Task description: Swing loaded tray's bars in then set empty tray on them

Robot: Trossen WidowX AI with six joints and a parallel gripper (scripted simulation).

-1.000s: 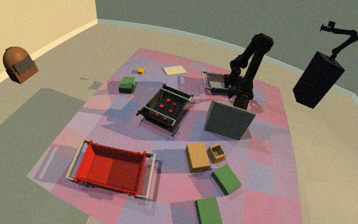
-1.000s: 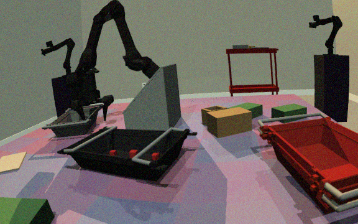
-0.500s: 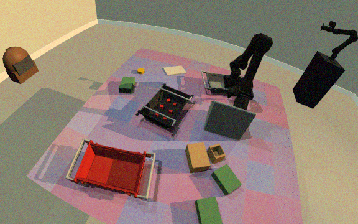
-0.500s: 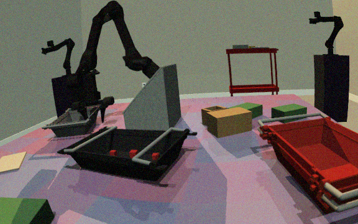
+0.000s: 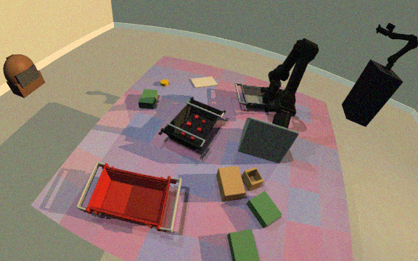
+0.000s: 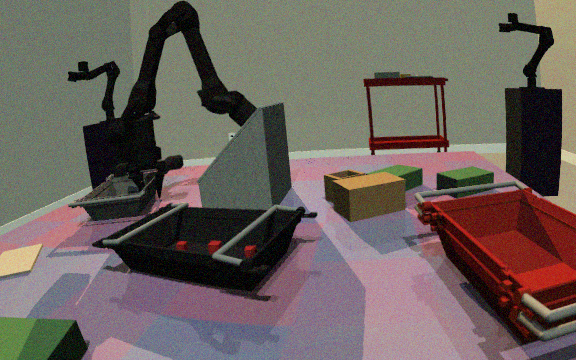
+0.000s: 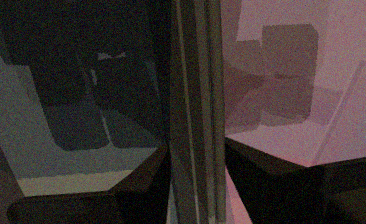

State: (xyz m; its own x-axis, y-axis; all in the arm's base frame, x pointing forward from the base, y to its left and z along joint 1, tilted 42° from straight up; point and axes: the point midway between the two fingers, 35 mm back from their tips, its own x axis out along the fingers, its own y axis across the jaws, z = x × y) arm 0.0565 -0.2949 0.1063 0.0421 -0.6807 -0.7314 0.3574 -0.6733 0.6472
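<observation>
Now: gripper tip 3 cm short of the grey tray, 7 cm to the left of it and 3 cm below it. The rest, counted from my gripper tip: cream tile (41 cm ahead, 10 cm to the right, 1 cm below).
</observation>
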